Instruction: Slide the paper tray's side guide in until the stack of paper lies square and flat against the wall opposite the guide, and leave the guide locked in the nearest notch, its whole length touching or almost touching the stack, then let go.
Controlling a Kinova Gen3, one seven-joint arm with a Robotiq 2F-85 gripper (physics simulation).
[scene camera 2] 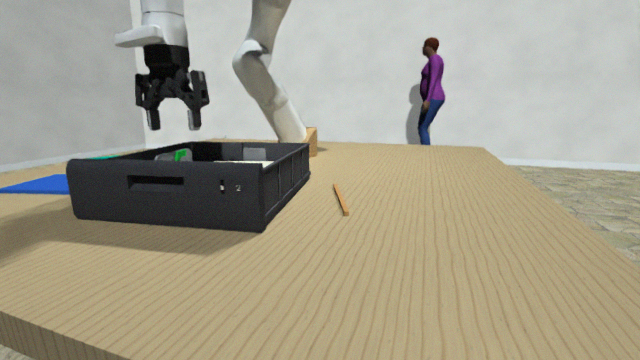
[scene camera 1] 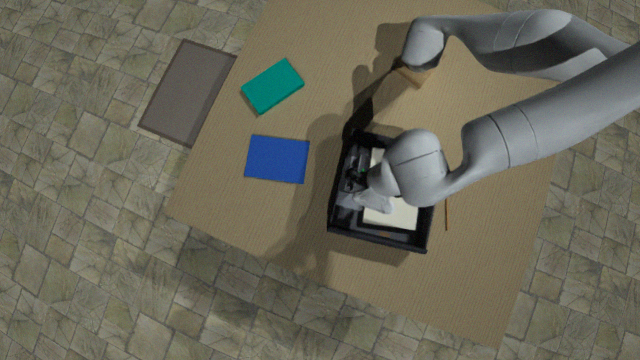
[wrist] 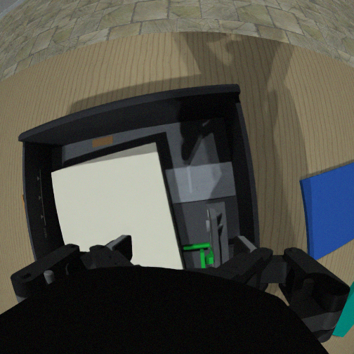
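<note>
The black paper tray stands on the table. A cream paper stack lies in it, slightly skewed, one corner near the left wall in the wrist view. The grey side guide stands upright towards the right wall, with a strip of tray floor between it and the stack. Its green lever points towards the stack. My gripper is open and empty above the tray. In the wrist view its fingertips appear either side of the lever; they hide part of the stack.
A blue slab and a teal block lie beside the tray. An orange stick lies on its other side. A wooden block is by the arm's base. A person stands behind the table.
</note>
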